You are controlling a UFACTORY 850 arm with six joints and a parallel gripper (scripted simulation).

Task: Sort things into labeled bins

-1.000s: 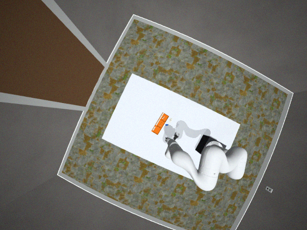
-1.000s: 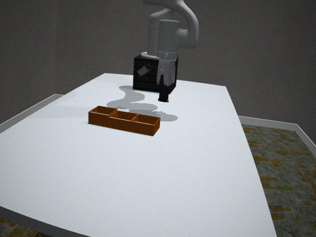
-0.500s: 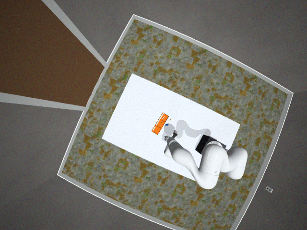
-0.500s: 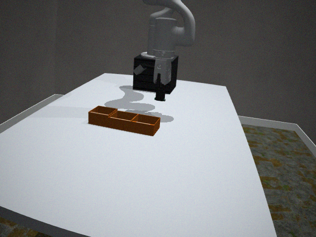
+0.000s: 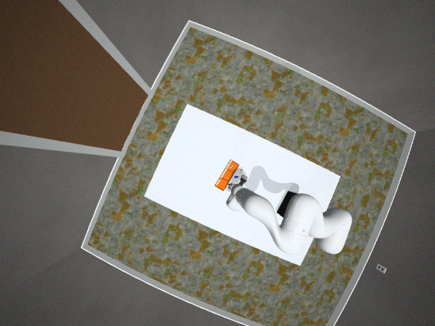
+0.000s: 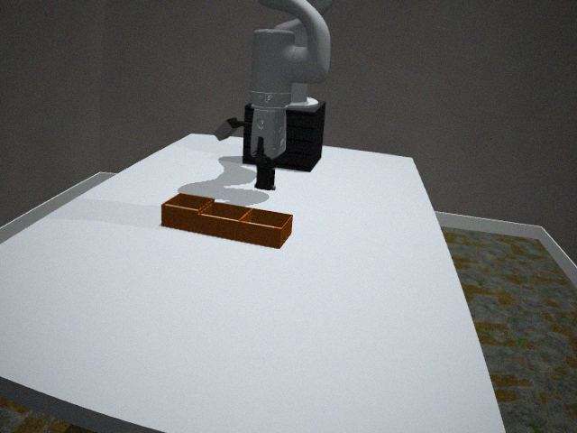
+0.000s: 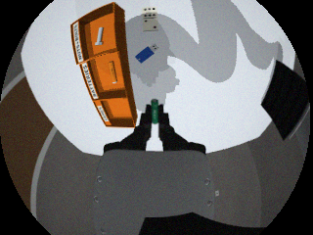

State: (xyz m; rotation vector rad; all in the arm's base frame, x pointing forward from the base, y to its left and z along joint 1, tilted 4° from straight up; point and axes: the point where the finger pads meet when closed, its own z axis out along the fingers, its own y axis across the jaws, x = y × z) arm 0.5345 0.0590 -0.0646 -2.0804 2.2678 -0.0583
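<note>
Now: the three joined orange bins 9 cm ahead of my hand, 7 cm below it and 6 cm to the right of it. Round my hand: orange stick 8 cm below, 8 cm ahead, 6 cm to the right; green cylinder 2 cm below; blue USB stick 9 cm below, 8 cm to the right.
</note>
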